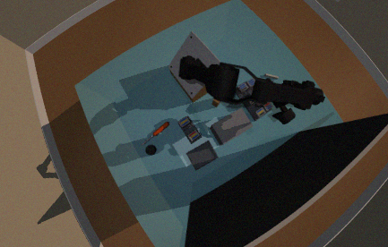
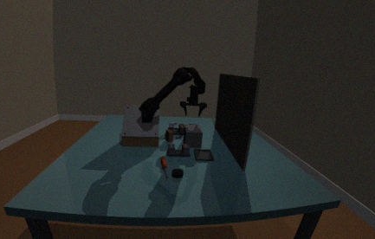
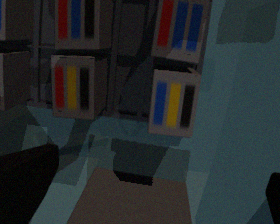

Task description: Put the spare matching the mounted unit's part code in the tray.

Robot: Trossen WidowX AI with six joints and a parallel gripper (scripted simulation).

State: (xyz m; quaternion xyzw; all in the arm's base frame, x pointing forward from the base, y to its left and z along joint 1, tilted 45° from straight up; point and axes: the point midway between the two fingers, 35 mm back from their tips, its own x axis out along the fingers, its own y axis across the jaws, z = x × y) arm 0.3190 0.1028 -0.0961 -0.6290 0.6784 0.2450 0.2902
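The spare unit lies 90 mm below my gripper tip and 10 mm ahead of it. Round my gripper tip: pale cable tie bundle (230 mm to the left, 130 mm below, 110 mm behind); tall dark panel (200 mm to the right, 200 mm ahead, 90 mm above); brown cardboard box (170 mm behind, 130 mm to the right, 100 mm below).
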